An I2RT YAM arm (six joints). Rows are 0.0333 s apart.
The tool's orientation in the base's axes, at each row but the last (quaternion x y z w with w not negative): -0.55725 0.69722 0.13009 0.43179; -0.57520 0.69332 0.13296 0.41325; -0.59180 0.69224 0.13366 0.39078; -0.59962 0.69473 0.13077 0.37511; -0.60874 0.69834 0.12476 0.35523; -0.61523 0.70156 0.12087 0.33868; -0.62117 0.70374 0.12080 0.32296
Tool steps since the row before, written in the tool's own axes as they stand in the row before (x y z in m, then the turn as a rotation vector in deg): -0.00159 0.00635 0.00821 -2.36 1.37 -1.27; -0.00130 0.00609 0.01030 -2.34 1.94 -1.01; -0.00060 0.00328 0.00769 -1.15 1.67 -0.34; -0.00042 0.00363 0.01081 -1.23 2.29 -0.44; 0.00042 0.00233 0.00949 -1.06 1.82 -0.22; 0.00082 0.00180 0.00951 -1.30 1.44 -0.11; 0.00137 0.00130 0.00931 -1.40 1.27 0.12
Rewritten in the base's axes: -0.00189 0.00869 -0.00559 -1.78 1.20 2.11; -0.00120 0.00953 -0.00725 -2.19 1.53 1.76; -0.00009 0.00627 -0.00556 -1.68 1.04 0.56; 0.00056 0.00803 -0.00809 -2.29 1.19 0.52; 0.00108 0.00597 -0.00767 -1.78 1.09 0.37; 0.00139 0.00532 -0.00801 -1.38 1.26 0.54; 0.00157 0.00449 -0.00823 -1.15 1.44 0.46
